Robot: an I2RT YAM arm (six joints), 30 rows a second.
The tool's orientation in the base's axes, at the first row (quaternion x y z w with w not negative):
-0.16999, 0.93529, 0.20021, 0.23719
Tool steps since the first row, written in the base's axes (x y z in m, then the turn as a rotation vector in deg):
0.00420, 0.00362, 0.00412, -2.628, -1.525, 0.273
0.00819, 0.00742, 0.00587, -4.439, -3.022, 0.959
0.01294, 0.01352, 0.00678, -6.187, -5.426, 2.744
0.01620, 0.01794, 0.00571, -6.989, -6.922, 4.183
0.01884, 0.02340, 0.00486, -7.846, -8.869, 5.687
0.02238, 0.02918, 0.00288, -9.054, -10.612, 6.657
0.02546, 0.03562, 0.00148, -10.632, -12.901, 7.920
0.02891, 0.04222, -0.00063, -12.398, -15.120, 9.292
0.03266, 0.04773, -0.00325, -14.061, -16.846, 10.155
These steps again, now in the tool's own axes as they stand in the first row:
-0.00640, 0.00260, -0.00010, 2.381, -0.149, -1.902
-0.01145, 0.00474, 0.00171, 3.866, -0.490, -3.817
-0.01722, 0.00830, 0.00554, 4.939, -1.316, -7.009
-0.02036, 0.01045, 0.00964, 5.202, -1.852, -9.153
-0.02334, 0.01382, 0.01380, 5.577, -2.734, -11.575
-0.02655, 0.01676, 0.01936, 6.472, -3.453, -13.605
-0.02982, 0.02063, 0.02458, 7.645, -4.403, -16.259
-0.03308, 0.02427, 0.03058, 8.903, -5.184, -19.040
-0.03608, 0.02670, 0.03662, 10.226, -5.731, -21.147

